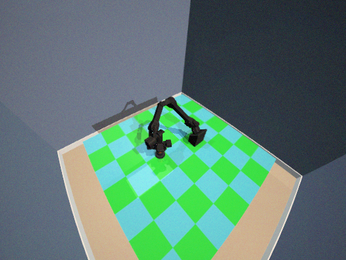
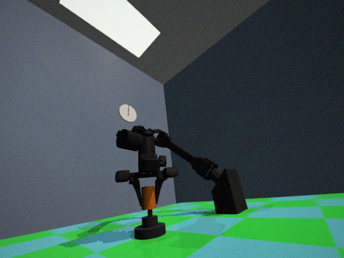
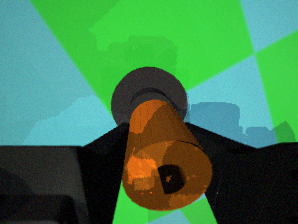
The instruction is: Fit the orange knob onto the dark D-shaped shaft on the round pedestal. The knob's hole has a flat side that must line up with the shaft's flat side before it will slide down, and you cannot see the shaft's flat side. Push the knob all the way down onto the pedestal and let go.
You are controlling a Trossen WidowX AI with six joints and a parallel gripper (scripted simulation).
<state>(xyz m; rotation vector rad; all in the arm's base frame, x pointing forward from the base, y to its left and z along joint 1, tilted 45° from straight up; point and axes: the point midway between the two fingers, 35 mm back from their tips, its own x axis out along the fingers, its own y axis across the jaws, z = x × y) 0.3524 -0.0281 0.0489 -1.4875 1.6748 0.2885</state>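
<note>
My gripper tip is 2 cm below the orange knob. Round my gripper tip: pedestal 4 cm below.
</note>
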